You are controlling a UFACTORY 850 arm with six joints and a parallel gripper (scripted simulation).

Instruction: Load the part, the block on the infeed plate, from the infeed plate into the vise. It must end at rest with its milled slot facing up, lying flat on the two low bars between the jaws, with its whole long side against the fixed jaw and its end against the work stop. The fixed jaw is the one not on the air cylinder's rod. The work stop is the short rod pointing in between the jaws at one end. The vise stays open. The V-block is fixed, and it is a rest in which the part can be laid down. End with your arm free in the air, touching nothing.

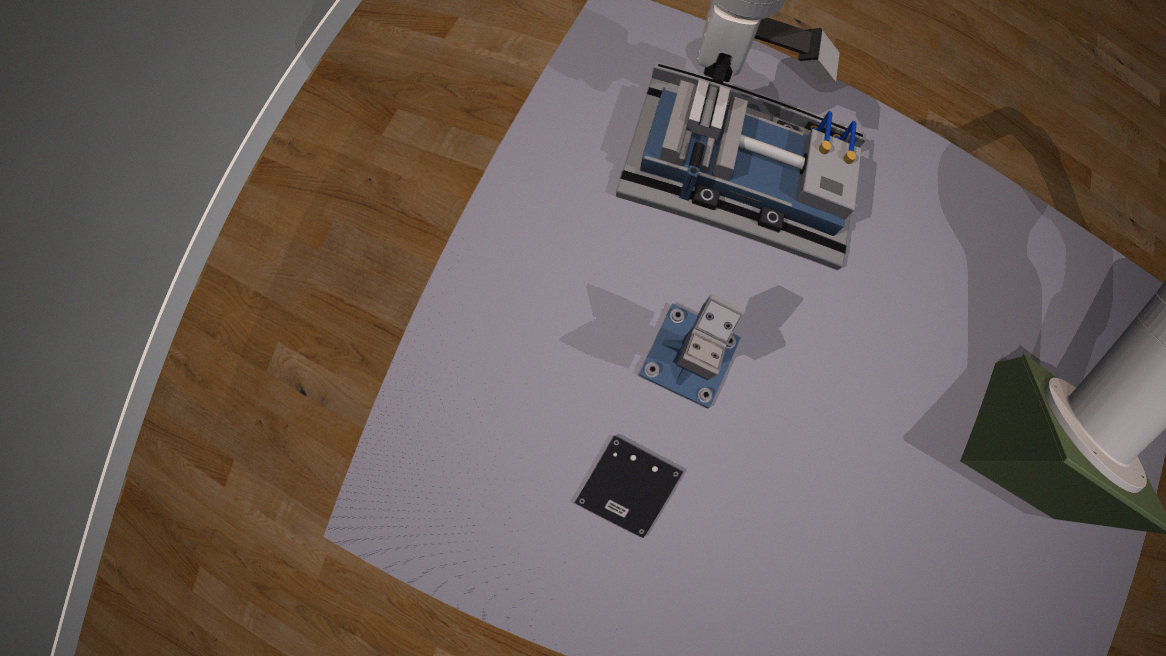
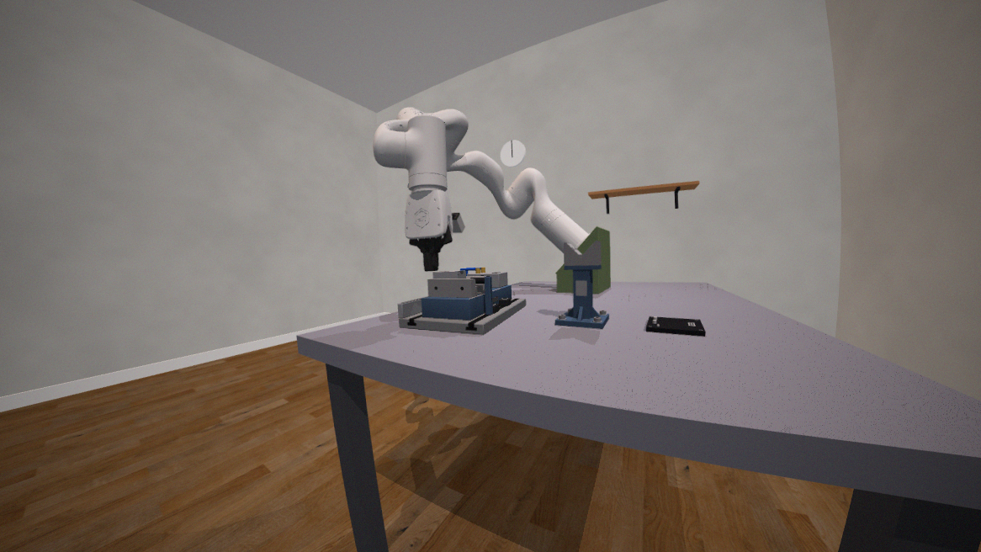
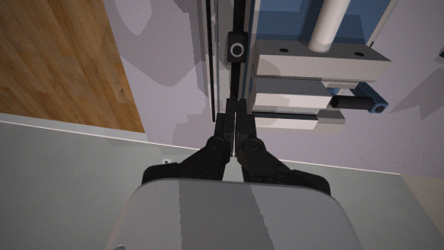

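Now: hand 50 mm to the right of the part and 30 mm above it. The rest, counted from my hand: moving jaw: 60 mm to the left, 50 mm below, 40 mm behind; work stop: 110 mm to the left, 40 mm below, 10 mm behind; fixed jaw: 70 mm to the left, 50 mm below, 30 mm ahead.
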